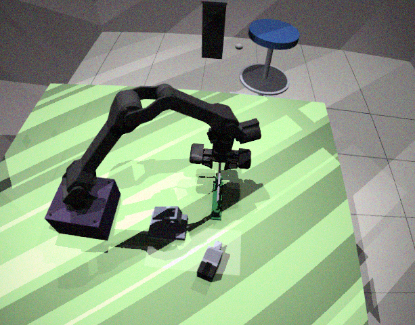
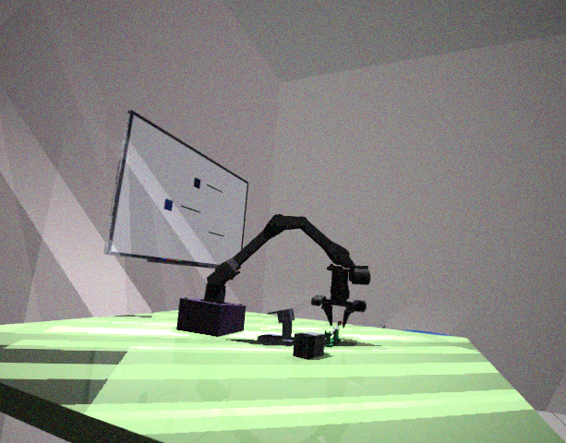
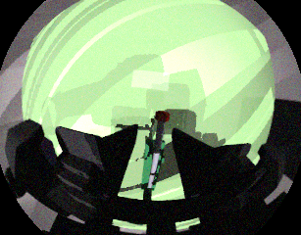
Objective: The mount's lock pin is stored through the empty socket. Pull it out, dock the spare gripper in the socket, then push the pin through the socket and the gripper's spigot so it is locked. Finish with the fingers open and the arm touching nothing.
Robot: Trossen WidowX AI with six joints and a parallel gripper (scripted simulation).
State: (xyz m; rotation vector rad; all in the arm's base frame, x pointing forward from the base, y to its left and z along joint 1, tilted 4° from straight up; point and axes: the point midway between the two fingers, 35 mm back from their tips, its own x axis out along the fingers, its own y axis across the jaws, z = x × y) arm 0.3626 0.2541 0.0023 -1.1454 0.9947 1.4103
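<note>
My gripper tip is 10 cm to the left of the green fixture, 2 cm short of it and 2 cm above it. From my gripper tip the other things lie so: spare gripper 30 cm to the right, 4 cm ahead, 1 cm below; grey mount 22 cm to the right, 10 cm behind, 1 cm above.
</note>
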